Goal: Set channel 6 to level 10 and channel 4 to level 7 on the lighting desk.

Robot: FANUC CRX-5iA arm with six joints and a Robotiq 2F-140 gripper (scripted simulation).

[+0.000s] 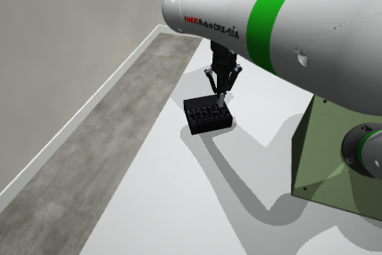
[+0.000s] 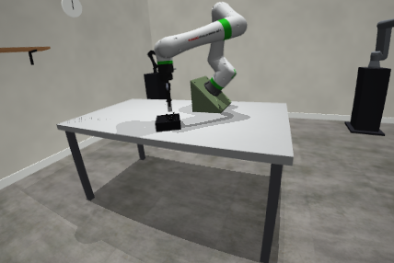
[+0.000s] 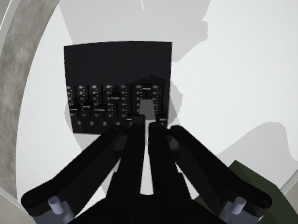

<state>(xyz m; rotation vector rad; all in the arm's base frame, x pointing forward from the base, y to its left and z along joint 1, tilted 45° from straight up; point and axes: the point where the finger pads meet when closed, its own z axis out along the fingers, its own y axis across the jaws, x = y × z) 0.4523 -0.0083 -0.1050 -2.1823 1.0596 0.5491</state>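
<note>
My hand is 50 mm above the fader cap and 30 mm past it.
</note>
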